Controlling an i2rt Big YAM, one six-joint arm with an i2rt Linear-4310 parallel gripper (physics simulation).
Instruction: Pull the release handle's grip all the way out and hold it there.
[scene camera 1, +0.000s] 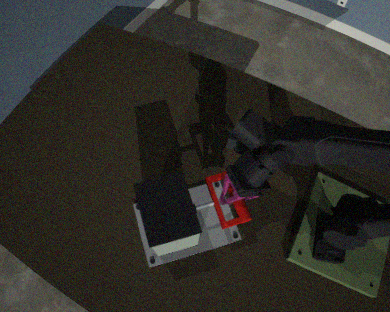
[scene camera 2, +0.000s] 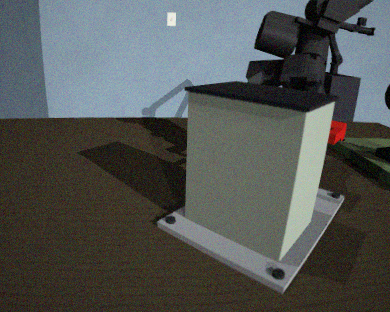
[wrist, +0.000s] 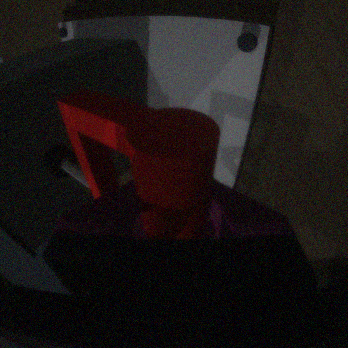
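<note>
The red release handle (scene camera 1: 240, 220) (scene camera 2: 338, 132) (wrist: 175, 145) is an open frame with a thick rounded grip bar. A thin grey rod (scene camera 1: 204, 206) (wrist: 76, 173) runs between it and the pale box with a black top (scene camera 1: 167, 210) (scene camera 2: 245, 160). A short stretch of the rod shows. My gripper (scene camera 1: 233, 194) (wrist: 173, 174), with pink fingertips, is shut on the grip bar, which shows between them in the wrist view. The frame stands over the right side of the grey base plate (scene camera 1: 218, 238) (scene camera 2: 220, 248) (wrist: 185, 55). In scene camera 2 the box hides the fingers.
The tall box stands beside the handle and is an obstacle on that side. Dark bolts sit at the plate's corners. A green plate (scene camera 1: 305, 235) (scene camera 2: 365, 145) with a dark robot base on it lies to the right. The arm reaches in from the right.
</note>
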